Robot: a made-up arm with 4 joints.
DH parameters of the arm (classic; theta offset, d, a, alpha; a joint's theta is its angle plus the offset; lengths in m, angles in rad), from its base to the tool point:
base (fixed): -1.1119 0 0.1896 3.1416
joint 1: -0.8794 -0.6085 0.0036 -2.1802
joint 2: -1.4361 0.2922 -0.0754 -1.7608
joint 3: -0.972 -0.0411 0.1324 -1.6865
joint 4: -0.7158 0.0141 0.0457 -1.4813
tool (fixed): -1.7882 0.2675 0 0
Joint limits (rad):
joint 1: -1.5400..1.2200
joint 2: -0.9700..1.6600
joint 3: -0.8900..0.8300
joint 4: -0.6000..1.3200
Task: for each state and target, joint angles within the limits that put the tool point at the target. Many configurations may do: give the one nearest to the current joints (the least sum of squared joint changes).
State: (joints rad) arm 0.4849 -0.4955 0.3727 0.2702
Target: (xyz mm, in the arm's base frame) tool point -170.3 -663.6 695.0
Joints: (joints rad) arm -0.0967 -0.1737 0.4714 -0.0179
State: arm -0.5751 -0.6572 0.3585 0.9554
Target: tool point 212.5 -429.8 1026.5
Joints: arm -1.4182 -0.9700 0.1685 1.0071
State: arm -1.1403 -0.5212 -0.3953 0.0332
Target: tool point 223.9 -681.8 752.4
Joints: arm -1.0217 -0.4766 0.5287 0.0827
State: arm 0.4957 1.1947 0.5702 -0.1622
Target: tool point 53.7 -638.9 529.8
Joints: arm -0.0469 0.3253 0.8300 -0.4567
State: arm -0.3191 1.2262 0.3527 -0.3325
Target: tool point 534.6 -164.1 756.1
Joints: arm -0.9887 1.4628 0.8111 -0.5970
